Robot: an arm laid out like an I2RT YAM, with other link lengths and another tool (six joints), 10 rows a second.
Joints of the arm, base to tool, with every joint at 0 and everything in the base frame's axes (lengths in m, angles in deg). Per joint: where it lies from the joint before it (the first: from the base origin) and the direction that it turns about. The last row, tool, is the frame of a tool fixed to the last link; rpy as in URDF.
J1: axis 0 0 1 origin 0 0 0.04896
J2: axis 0 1 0 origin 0.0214 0.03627 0.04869
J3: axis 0 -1 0 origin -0.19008 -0.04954 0
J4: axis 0 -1 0 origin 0.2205 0.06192 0.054
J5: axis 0 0 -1 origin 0.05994 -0.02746 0.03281
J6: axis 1 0 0 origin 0.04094 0 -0.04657
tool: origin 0.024 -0.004 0.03 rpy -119.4 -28.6 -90
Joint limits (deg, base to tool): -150..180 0..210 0..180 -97..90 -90..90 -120..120
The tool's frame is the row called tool.
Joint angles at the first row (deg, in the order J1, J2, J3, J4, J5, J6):
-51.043, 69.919, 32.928, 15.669, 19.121, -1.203
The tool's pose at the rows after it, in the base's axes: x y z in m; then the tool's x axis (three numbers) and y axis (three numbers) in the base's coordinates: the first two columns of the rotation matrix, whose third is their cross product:
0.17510 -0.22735 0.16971 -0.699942 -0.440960 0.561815 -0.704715 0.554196 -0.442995
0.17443 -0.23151 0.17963 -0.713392 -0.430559 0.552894 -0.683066 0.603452 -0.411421
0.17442 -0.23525 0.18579 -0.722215 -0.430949 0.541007 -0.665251 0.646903 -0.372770
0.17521 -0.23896 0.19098 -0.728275 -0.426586 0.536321 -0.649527 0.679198 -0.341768
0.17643 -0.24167 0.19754 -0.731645 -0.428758 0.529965 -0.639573 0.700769 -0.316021
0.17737 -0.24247 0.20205 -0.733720 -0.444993 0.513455 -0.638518 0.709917 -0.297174
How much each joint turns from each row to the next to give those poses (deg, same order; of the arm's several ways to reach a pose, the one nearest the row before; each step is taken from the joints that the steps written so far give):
-0.022, 0.232, 5.111, -8.427, 2.411, 1.835
-0.024, 0.590, 4.480, -6.930, 1.954, 2.141
-0.020, 1.321, 4.201, -6.402, 1.203, 2.243
0.041, 1.635, 3.722, -4.767, 1.193, 1.653
0.071, 1.317, 3.644, -4.535, 0.531, 1.344
-0.004, 0.627, 2.471, -3.547, -0.802, 1.131

